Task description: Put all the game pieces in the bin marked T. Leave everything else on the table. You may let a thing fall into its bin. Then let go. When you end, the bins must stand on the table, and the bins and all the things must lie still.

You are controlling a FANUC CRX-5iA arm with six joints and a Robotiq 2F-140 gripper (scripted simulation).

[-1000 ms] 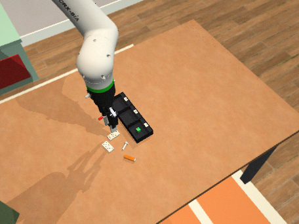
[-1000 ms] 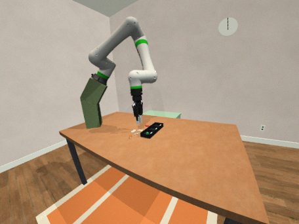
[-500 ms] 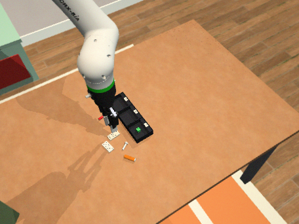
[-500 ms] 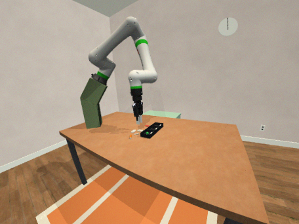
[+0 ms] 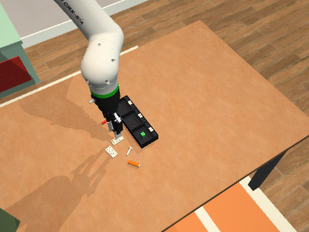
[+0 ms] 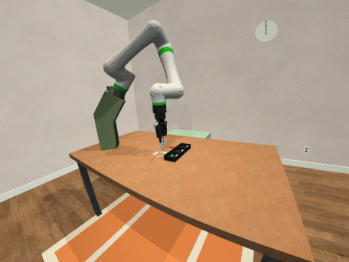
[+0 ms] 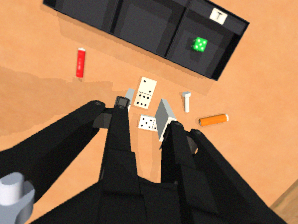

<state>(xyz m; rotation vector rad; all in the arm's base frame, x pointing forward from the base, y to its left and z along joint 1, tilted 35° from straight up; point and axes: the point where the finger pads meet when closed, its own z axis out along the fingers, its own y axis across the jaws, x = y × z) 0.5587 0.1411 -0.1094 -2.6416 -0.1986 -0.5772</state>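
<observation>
My hand is 9 cm above the domino. The rest, counted from my hand: black three-compartment bin (10 cm ahead, 8 cm below, 5 cm to the left); then green die (11 cm ahead, 8 cm below, 3 cm to the right); then white screw (9 cm below, 7 cm to the right, 3 cm ahead).
</observation>
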